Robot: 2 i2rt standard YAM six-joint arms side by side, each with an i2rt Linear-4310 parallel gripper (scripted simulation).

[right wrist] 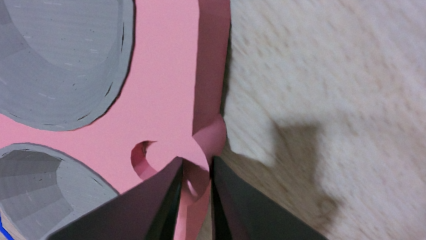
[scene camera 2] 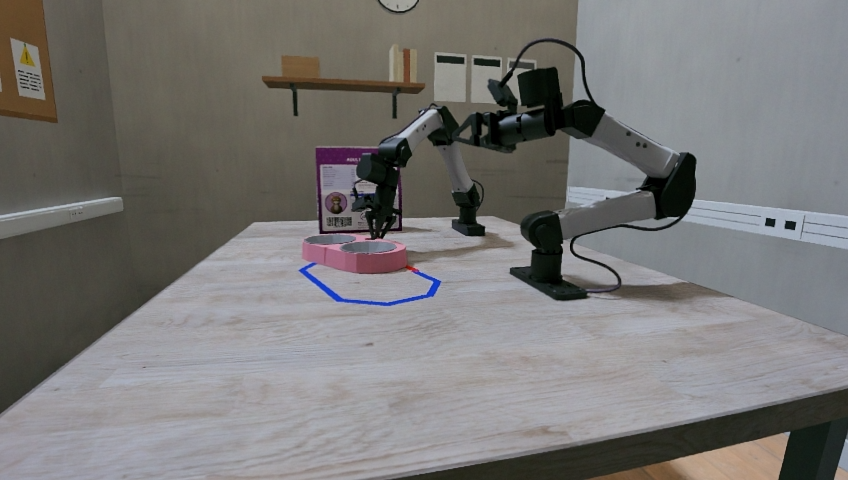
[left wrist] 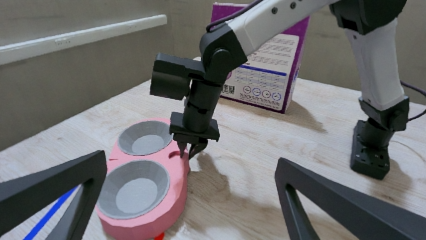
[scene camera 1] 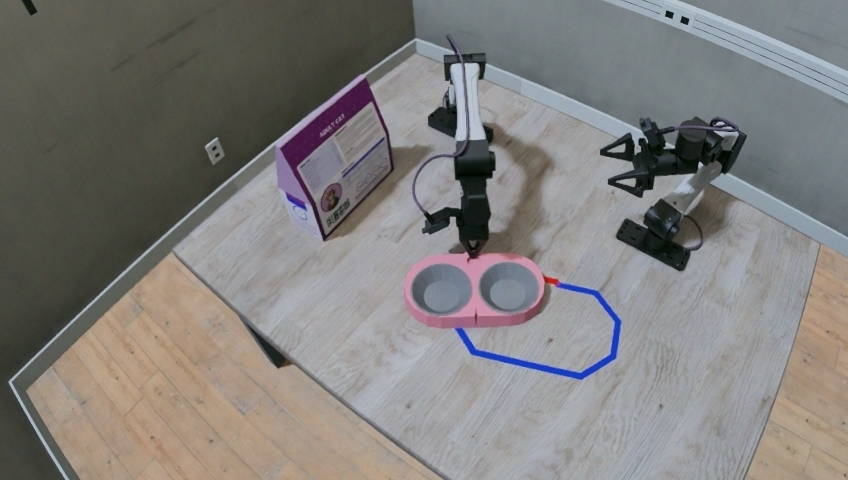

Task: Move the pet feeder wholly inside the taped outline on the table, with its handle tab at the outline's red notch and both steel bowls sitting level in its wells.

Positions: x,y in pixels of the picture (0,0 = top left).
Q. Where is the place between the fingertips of my right gripper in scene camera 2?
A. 375,241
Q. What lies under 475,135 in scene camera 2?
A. My left gripper.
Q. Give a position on a pink pet feeder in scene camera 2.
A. At 329,255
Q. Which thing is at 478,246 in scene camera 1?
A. My right gripper.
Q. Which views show my left gripper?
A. Scene camera 2, the left wrist view and scene camera 1 only.
